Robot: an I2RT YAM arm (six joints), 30 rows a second.
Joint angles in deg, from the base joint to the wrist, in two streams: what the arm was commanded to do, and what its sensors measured. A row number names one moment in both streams.
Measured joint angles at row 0:
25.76, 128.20, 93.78, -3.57, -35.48, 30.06
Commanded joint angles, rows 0 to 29:
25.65, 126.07, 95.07, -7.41, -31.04, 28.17
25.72, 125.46, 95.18, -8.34, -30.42, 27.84
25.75, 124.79, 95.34, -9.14, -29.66, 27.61
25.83, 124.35, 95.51, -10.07, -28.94, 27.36
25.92, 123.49, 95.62, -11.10, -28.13, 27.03
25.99, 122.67, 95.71, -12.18, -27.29, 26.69
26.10, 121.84, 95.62, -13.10, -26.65, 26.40
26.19, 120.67, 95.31, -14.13, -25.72, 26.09
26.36, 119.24, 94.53, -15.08, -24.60, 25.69
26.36, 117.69, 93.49, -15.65, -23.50, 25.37
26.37, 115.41, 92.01, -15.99, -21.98, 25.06
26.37, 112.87, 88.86, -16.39, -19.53, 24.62
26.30, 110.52, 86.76, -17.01, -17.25, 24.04
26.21, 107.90, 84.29, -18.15, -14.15, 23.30
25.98, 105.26, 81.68, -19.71, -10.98, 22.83
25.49, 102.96, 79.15, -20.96, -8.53, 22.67
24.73, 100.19, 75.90, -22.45, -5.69, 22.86
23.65, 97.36, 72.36, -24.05, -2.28, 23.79
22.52, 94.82, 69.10, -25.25, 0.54, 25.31
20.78, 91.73, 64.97, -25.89, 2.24, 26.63
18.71, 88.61, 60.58, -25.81, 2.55, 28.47
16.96, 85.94, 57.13, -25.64, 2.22, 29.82
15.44, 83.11, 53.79, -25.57, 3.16, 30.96
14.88, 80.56, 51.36, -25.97, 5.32, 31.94
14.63, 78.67, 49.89, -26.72, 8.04, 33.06
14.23, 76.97, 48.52, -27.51, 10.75, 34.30
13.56, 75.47, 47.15, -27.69, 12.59, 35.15
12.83, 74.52, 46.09, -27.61, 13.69, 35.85
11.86, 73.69, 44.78, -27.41, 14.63, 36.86
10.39, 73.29, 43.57, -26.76, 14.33, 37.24
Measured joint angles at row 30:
12.34, 74.65, 45.76, -27.22, 8.16, 33.21
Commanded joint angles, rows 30 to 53:
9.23, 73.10, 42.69, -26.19, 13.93, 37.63
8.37, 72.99, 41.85, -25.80, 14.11, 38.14
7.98, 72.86, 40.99, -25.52, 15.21, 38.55
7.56, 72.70, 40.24, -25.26, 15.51, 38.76
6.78, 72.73, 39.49, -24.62, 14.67, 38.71
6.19, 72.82, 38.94, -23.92, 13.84, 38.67
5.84, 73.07, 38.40, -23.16, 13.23, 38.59
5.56, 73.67, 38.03, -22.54, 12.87, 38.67
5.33, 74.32, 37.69, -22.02, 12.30, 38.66
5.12, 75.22, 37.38, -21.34, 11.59, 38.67
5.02, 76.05, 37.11, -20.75, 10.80, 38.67
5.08, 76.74, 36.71, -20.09, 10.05, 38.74
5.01, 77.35, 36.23, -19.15, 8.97, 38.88
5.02, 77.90, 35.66, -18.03, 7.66, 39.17
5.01, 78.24, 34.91, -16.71, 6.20, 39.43
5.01, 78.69, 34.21, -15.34, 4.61, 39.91
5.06, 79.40, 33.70, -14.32, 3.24, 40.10
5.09, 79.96, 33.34, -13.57, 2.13, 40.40
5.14, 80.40, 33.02, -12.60, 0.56, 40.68
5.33, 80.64, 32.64, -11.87, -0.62, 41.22
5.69, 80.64, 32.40, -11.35, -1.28, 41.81
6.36, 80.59, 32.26, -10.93, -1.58, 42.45
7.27, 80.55, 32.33, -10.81, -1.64, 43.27
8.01, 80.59, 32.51, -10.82, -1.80, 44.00
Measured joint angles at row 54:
6.70, 79.92, 33.12, -7.94, 5.91, 39.51
